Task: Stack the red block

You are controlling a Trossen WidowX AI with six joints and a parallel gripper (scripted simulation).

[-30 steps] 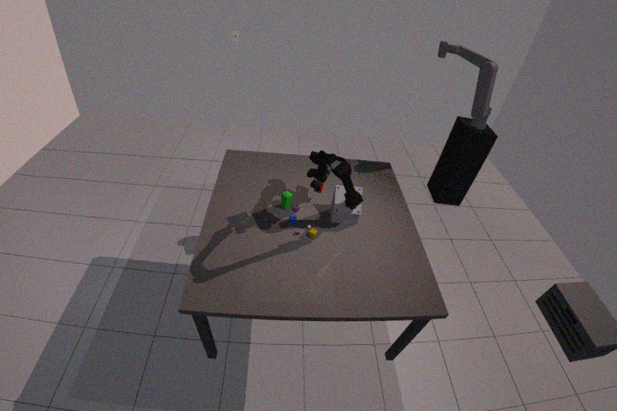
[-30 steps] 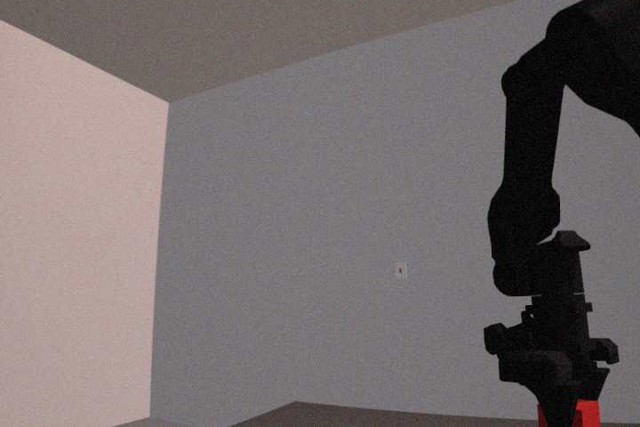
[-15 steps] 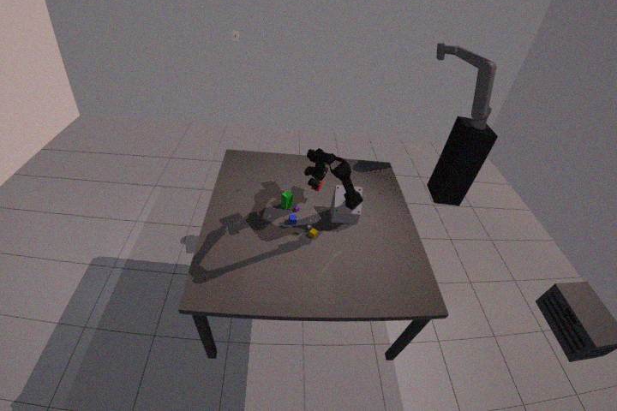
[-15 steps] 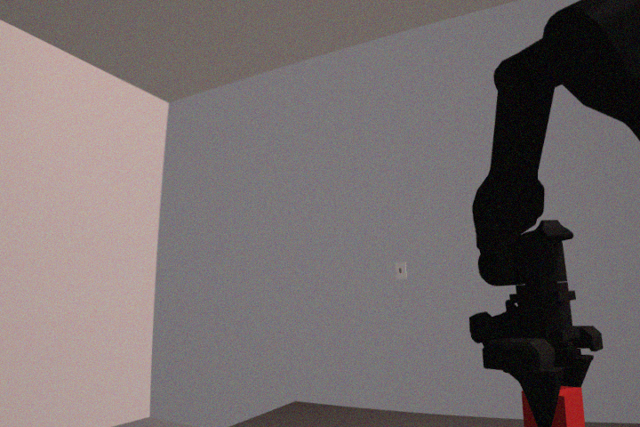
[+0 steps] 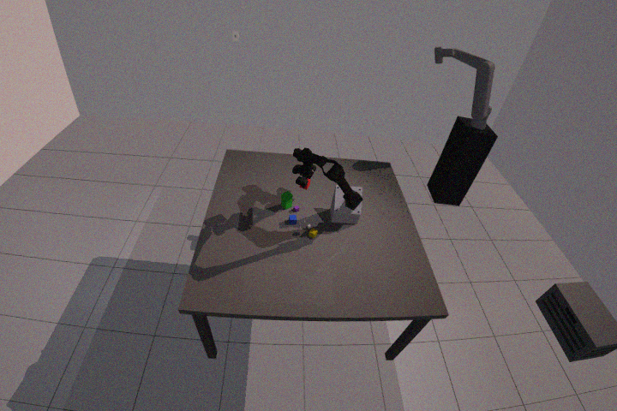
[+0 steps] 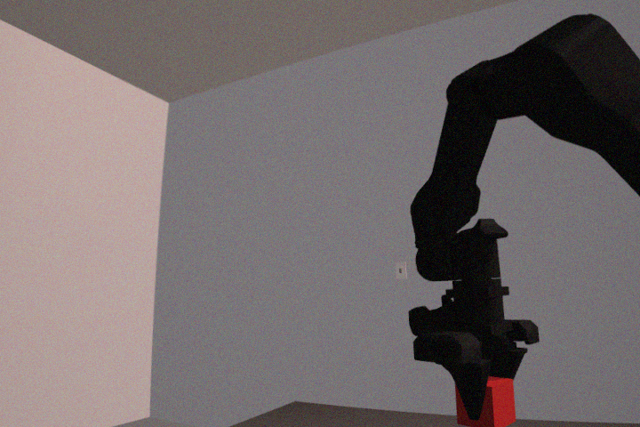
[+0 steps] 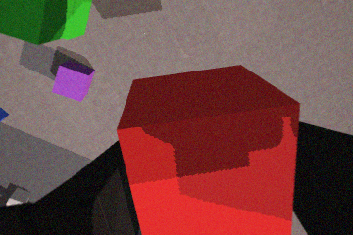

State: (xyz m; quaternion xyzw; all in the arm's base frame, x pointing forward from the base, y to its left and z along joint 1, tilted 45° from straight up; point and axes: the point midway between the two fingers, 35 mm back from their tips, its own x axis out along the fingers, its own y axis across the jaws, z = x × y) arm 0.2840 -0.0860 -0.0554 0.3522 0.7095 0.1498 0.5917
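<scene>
Now: gripper tip 30 mm short of the small purple block, 80 mm to the right of it and 130 mm above it. Round my gripper tip: yellow block: 80 mm behind, 270 mm to the left, 120 mm below; blue block: 50 mm ahead, 190 mm to the left, 120 mm below; red block: 10 mm above.
</scene>
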